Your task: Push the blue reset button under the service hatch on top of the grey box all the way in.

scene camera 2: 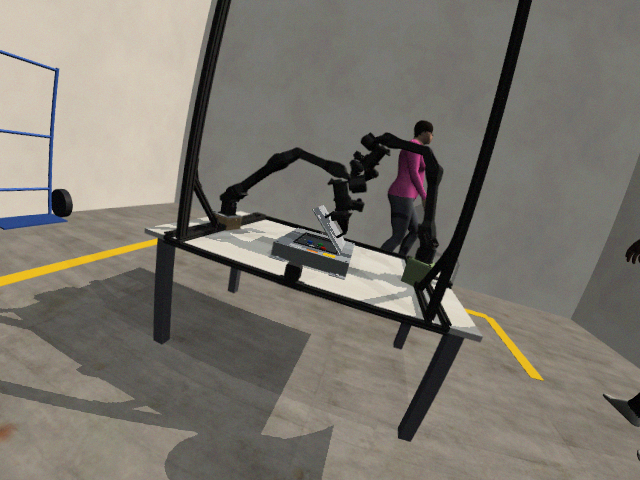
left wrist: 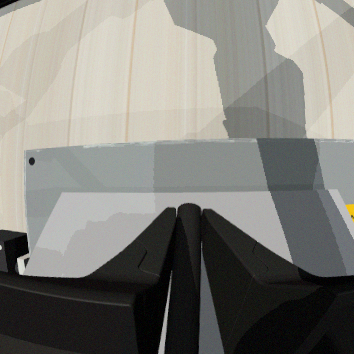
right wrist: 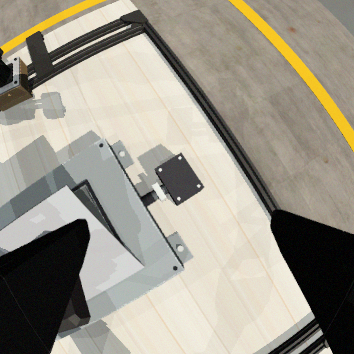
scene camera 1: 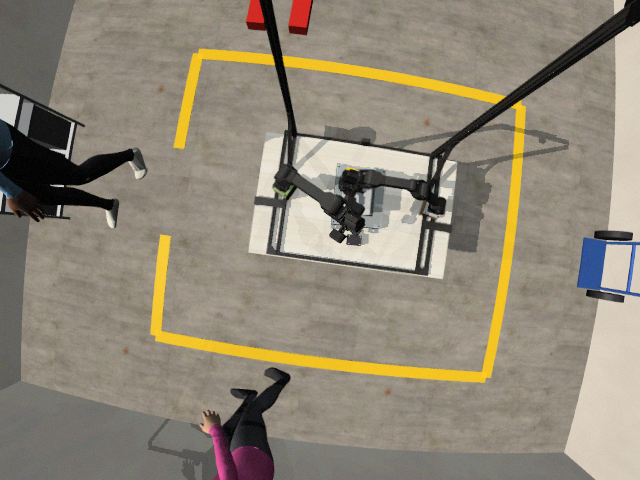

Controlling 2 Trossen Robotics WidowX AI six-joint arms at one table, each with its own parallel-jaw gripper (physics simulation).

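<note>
A service hatch (left wrist: 84, 230) is visible here, and it can be seen again (right wrist: 106, 262). The left gripper (left wrist: 187, 216) appears too, likewise visible in a further view (right wrist: 69, 310), while the right gripper (right wrist: 180, 224) is open and holds nothing.
</note>
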